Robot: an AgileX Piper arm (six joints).
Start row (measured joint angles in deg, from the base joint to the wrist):
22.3 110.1 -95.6 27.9 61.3 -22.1
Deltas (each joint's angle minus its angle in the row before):
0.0 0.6 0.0 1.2 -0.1 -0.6
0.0 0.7 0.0 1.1 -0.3 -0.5
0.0 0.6 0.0 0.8 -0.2 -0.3
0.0 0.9 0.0 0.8 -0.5 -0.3
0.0 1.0 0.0 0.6 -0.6 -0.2
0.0 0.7 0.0 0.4 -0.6 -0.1
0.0 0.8 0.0 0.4 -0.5 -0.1
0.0 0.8 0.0 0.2 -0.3 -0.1
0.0 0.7 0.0 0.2 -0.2 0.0
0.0 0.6 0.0 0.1 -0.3 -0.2
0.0 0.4 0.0 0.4 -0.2 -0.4
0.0 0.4 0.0 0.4 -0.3 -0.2
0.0 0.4 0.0 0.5 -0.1 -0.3
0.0 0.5 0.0 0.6 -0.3 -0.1
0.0 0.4 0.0 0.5 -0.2 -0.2
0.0 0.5 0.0 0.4 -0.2 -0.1
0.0 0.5 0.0 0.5 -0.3 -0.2
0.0 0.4 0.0 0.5 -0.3 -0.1
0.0 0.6 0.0 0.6 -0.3 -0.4
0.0 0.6 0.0 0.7 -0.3 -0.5
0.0 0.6 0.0 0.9 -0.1 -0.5
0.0 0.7 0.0 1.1 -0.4 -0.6
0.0 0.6 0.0 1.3 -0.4 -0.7
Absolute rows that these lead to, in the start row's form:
22.3 110.7 -95.6 29.1 61.2 -22.7
22.3 111.4 -95.6 30.2 60.9 -23.2
22.3 112.0 -95.6 31.0 60.7 -23.5
22.3 112.9 -95.6 31.8 60.2 -23.8
22.3 113.9 -95.6 32.4 59.6 -24.0
22.3 114.6 -95.6 32.8 59.0 -24.1
22.3 115.4 -95.6 33.2 58.5 -24.2
22.3 116.2 -95.6 33.4 58.2 -24.3
22.3 116.9 -95.6 33.6 58.0 -24.3
22.3 117.5 -95.6 33.7 57.7 -24.5
22.3 117.9 -95.6 34.1 57.5 -24.9
22.3 118.3 -95.6 34.5 57.2 -25.1
22.3 118.7 -95.6 35.0 57.1 -25.4
22.3 119.2 -95.6 35.6 56.8 -25.5
22.3 119.6 -95.6 36.1 56.6 -25.7
22.3 120.1 -95.6 36.5 56.4 -25.8
22.3 120.6 -95.6 37.0 56.1 -26.0
22.3 121.0 -95.6 37.5 55.8 -26.1
22.3 121.6 -95.6 38.1 55.5 -26.5
22.3 122.2 -95.6 38.8 55.2 -27.0
22.3 122.8 -95.6 39.7 55.1 -27.5
22.3 123.5 -95.6 40.8 54.7 -28.1
22.3 124.1 -95.6 42.1 54.3 -28.8

